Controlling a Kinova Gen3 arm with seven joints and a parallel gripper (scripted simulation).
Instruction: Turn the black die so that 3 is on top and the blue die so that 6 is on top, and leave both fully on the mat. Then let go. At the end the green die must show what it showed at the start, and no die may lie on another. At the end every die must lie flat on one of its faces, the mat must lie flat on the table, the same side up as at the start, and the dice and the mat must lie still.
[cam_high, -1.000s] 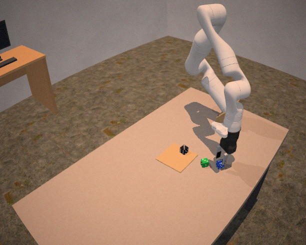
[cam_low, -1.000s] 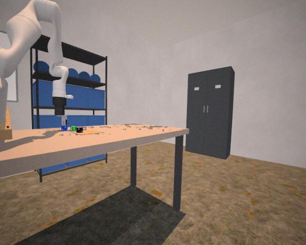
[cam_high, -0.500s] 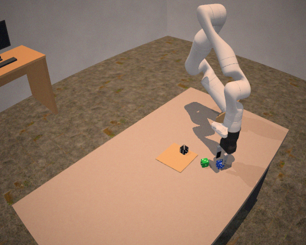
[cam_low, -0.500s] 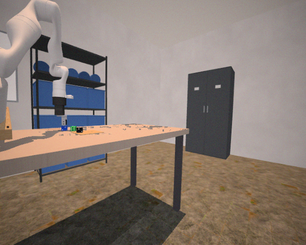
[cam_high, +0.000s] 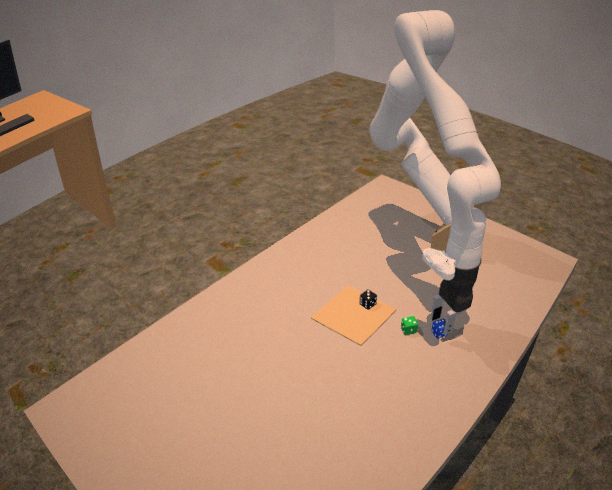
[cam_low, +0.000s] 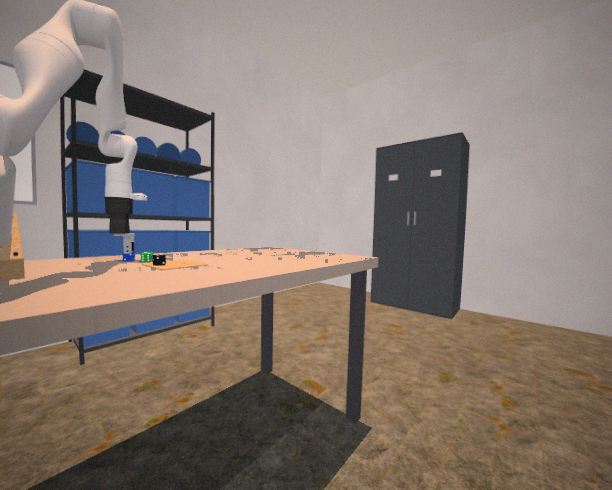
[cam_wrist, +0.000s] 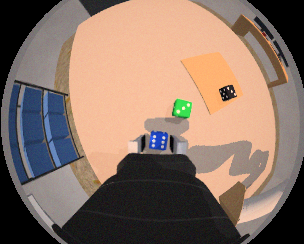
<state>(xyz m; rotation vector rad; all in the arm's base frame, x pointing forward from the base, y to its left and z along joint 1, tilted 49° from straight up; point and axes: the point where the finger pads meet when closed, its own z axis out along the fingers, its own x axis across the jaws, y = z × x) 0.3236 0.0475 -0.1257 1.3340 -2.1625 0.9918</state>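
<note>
Now: the blue die 30 mm below my hand. From my hand the other things lie so: black die: 20 mm ahead, 190 mm to the right, 30 mm below; then green die: 30 mm ahead, 60 mm to the right, 30 mm below; then orange mat: 60 mm ahead, 190 mm to the right, 40 mm below.
</note>
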